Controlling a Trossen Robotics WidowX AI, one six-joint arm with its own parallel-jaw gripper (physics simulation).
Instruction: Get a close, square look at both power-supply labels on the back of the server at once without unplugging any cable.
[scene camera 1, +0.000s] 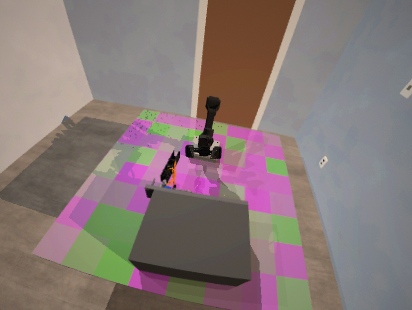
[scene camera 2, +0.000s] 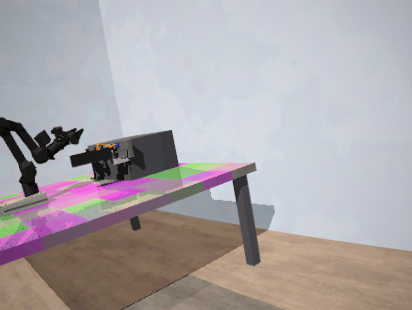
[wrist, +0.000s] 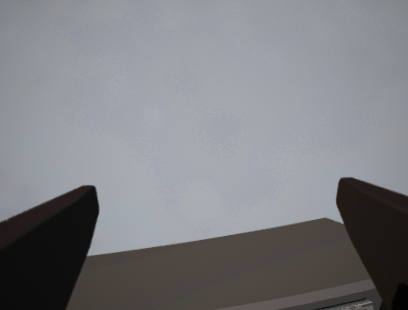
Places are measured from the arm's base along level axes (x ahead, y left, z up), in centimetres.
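Pixels of known places: gripper, fingertip midpoint: (scene camera 1: 201, 157) (scene camera 2: 79, 128) (wrist: 218, 194); arm's base at its link origin: (scene camera 2: 31, 194).
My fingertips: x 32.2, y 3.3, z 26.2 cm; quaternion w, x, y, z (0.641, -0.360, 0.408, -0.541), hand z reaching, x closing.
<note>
For each thing: its top centre in the pictures, then the offset to it from my fingertips. "pt": a spot on its surface instead. Level surfaces: height alone.
- speckled metal edge at a spot on its surface: (wrist: 357, 305) pt dz -11.0, dx +12.8, dy -8.4 cm
- blue piece at a spot on its surface: (scene camera 1: 168, 187) (scene camera 2: 115, 143) pt dz -11.2, dx +13.0, dy -12.2 cm
- table at its surface level: dz -31.2 cm
The server (scene camera 1: 195, 235) (scene camera 2: 156, 156) (wrist: 215, 267) is a dark grey box on the table. In the wrist view its top slopes across the bottom, with a strip of the back and a speckled metal edge (wrist: 357, 305) at the bottom right. The two power-supply labels do not show in the wrist view. My gripper (scene camera 1: 203, 154) (scene camera 2: 81, 133) (wrist: 218, 194) is open and empty, raised behind the server's back and apart from it. Orange cables (scene camera 1: 174, 176) (scene camera 2: 104, 146) and a blue piece (scene camera 1: 168, 187) (scene camera 2: 117, 145) show at one side of the back.
A black jointed cable arm (scene camera 1: 170, 167) (scene camera 2: 90, 157) sticks out from the server's back, left of my gripper in scene camera 1. The table (scene camera 1: 283, 227) (scene camera 2: 219, 175) has a magenta and green checked top. A pale wall (scene camera 2: 300, 100) (wrist: 200, 100) stands beyond the server.
</note>
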